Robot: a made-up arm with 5 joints.
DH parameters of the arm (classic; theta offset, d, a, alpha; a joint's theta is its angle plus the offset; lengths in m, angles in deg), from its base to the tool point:
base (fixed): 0 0 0.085 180
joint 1: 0 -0.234 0.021 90
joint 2: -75.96 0 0.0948 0
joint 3: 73.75 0 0.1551 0
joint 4: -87.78 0.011 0 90
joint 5: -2.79 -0.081 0 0
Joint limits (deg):
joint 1: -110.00..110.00
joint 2: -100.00..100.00
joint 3: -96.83..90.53
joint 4: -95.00..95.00
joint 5: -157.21..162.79
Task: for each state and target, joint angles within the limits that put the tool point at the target. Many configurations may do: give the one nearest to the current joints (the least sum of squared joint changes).
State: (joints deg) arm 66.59 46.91 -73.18 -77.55 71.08
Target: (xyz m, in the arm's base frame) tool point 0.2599 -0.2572 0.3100
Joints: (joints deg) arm 57.81 65.48 -59.36 -64.99 71.08
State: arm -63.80 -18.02 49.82 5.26 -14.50
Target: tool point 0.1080 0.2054 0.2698
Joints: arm -80.56 -42.10 51.90 9.93 -14.50
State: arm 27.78 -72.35 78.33 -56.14 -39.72
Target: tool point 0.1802 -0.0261 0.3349
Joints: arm 21.73 -83.92 90.53 -88.47 -39.72
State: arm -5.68 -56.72 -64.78 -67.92 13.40
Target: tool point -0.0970 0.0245 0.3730
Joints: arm 4.23 -40.00 -91.36 -95.00 13.40
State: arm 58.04 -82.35 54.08 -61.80 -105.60
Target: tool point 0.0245 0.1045 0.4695
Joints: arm 54.70 -89.57 4.80 -50.59 -105.60
